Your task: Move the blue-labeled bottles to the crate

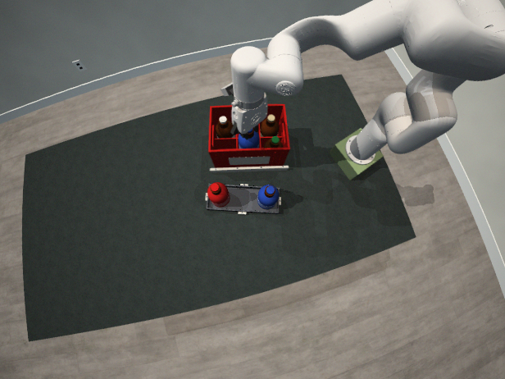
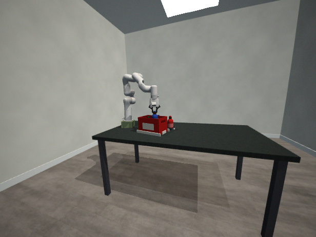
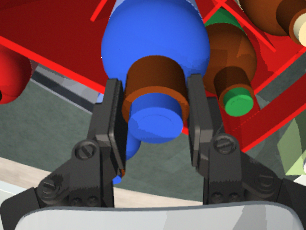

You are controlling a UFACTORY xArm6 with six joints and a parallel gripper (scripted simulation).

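Right now my hand is 150 mm above the crate, 40 mm to the left of it and 10 mm past it. From my hand the other things lie so: grey tray 220 mm below, 150 mm to the left, 80 mm ahead; then red-labeled bottle 160 mm ahead, 150 mm below, 120 mm to the left.
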